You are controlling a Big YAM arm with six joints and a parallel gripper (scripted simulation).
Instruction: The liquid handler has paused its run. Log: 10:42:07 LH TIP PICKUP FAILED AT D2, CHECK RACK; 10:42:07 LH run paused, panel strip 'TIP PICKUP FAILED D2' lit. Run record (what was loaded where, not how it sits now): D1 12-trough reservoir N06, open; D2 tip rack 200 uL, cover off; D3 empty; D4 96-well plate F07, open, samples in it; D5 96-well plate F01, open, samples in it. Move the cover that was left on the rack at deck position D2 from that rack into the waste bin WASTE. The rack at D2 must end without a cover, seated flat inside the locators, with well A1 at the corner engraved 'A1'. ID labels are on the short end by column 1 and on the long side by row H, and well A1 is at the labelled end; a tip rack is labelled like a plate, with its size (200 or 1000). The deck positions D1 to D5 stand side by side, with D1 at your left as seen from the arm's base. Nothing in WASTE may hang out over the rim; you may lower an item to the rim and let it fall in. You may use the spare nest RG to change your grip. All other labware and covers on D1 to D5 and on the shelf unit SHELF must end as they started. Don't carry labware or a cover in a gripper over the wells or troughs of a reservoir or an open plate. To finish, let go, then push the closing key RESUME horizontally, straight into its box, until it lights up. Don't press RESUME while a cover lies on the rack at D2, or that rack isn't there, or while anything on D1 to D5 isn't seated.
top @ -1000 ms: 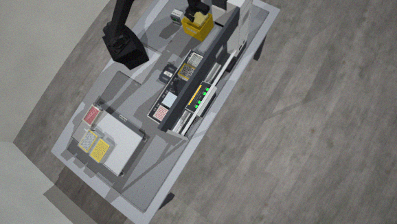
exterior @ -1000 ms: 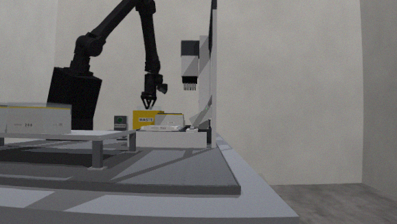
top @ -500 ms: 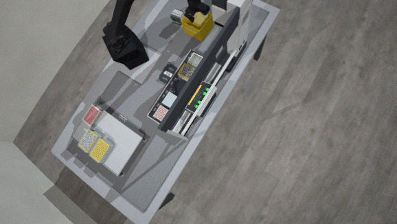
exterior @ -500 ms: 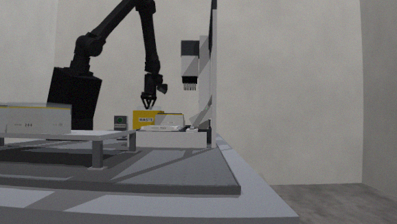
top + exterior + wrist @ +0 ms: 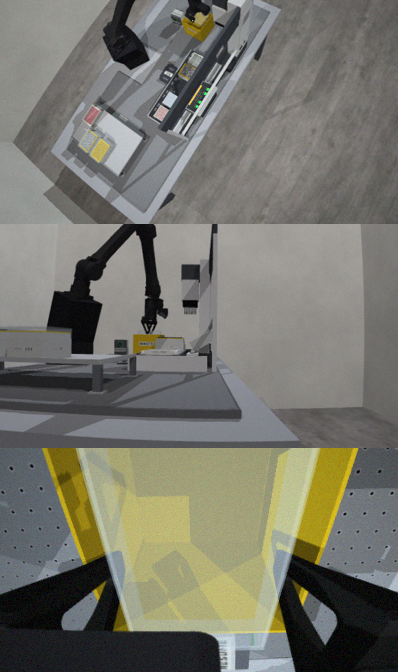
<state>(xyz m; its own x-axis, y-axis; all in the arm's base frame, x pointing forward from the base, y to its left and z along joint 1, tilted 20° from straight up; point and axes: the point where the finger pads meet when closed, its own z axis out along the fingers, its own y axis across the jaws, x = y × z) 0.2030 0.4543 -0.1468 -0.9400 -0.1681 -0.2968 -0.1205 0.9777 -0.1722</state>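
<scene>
The clear cover lies right at my hand. Also, from my hand: pipetting head: 240 mm ahead, 10 mm to the left, 240 mm above; then resume box: 150 mm behind, 60 mm to the right, 80 mm below; then yellow waste bin: 100 mm below.
</scene>
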